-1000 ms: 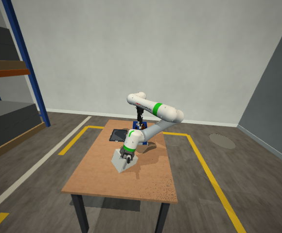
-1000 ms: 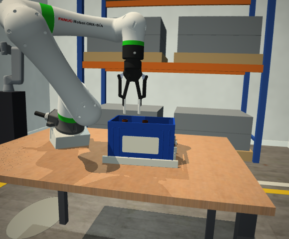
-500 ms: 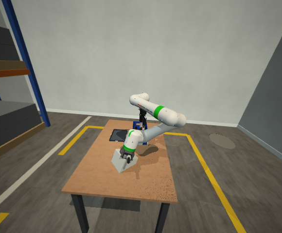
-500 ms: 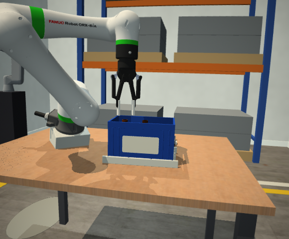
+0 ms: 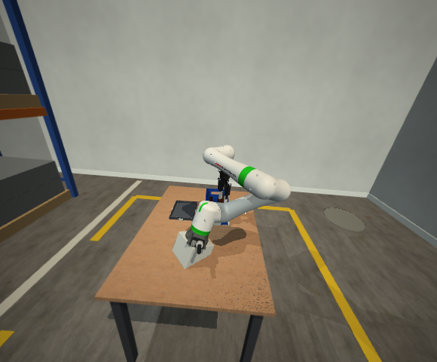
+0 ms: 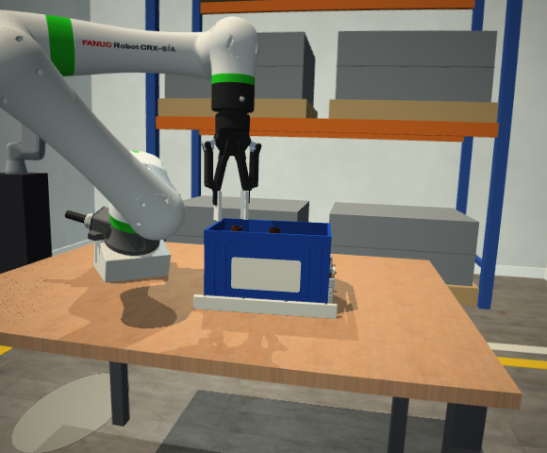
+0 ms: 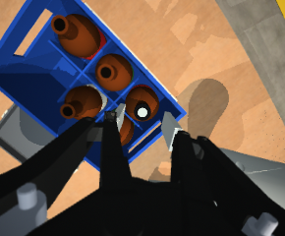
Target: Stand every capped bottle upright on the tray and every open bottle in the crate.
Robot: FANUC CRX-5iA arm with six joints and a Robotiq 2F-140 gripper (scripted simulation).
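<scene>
The brown capped bottle lies 14 cm below my hand. Round my hand: blue crate (14 cm below, 9 cm ahead, 4 cm to the left); then dark tray (31 cm to the left, 21 cm below, 12 cm ahead); then open bottle (14 cm below, 9 cm to the left, 9 cm ahead).
</scene>
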